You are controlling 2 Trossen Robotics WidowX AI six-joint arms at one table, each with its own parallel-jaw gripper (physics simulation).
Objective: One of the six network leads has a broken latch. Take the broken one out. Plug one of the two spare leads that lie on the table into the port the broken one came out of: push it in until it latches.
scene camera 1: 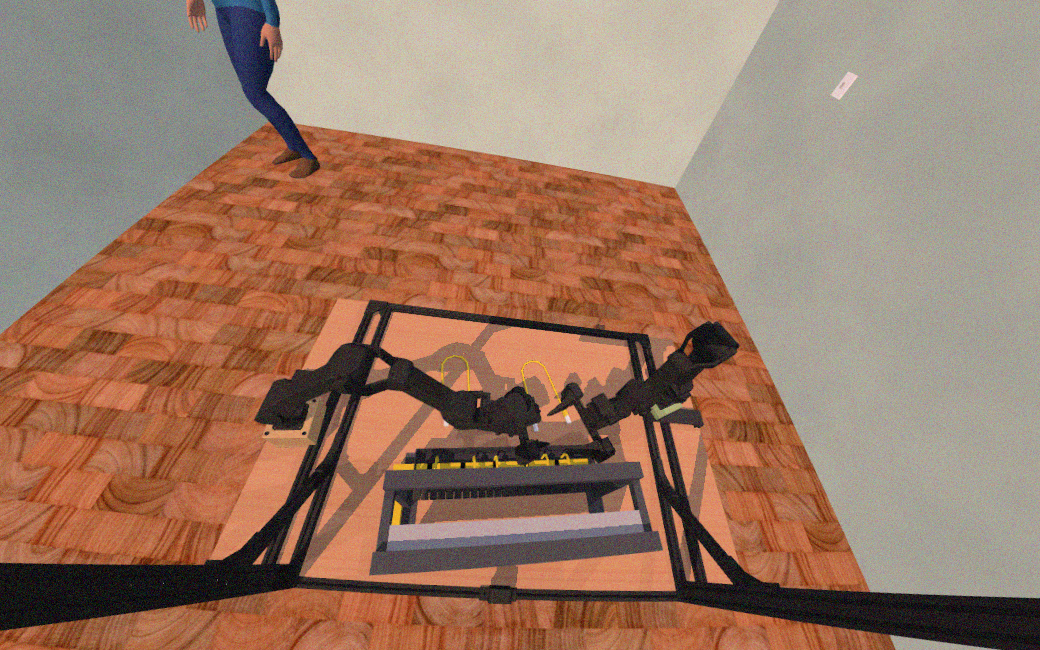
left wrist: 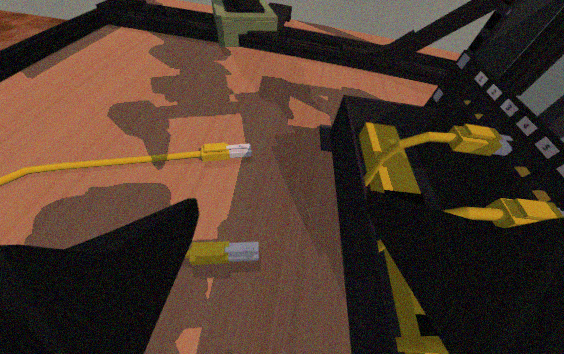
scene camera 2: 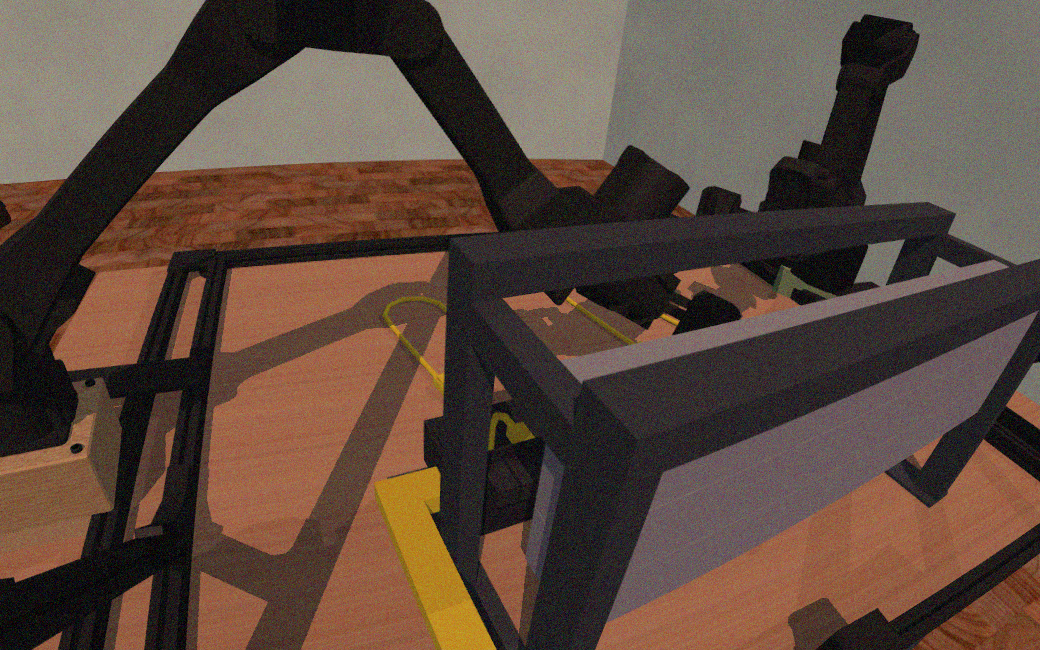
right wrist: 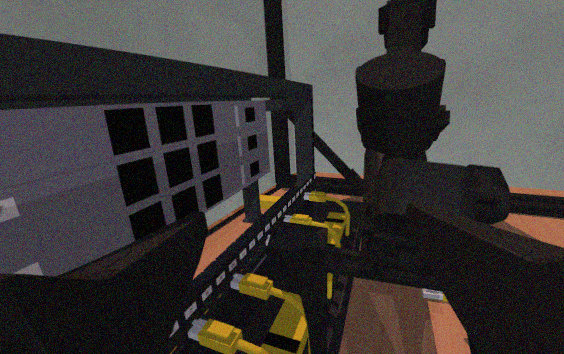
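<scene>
The black patch panel [scene camera 1: 453,454] [right wrist: 221,277] lies behind the rack, with several yellow leads plugged in, such as two far ones [right wrist: 296,219] and two near ones [right wrist: 252,281]. A wider gap shows between these pairs. My left gripper [scene camera 1: 530,445] [left wrist: 283,203] is open and empty, low over the panel's row of leads [scene camera 1: 485,462]. Two spare yellow leads [scene camera 1: 456,356] [scene camera 1: 534,363] lie on the table behind it; their grey-tipped plugs [left wrist: 226,152] [left wrist: 224,252] show in the left wrist view. My right gripper [scene camera 1: 565,405] is open and empty, just right of the left one.
A dark rack [scene camera 1: 511,479] [scene camera 2: 647,245] [right wrist: 210,81] with a grey panel of square openings stands in front of the patch panel. A black frame [scene camera 1: 505,320] rings the table. A green mount [left wrist: 245,24] [scene camera 1: 666,409] sits at the right arm. A person [scene camera 1: 253,58] walks at the far left.
</scene>
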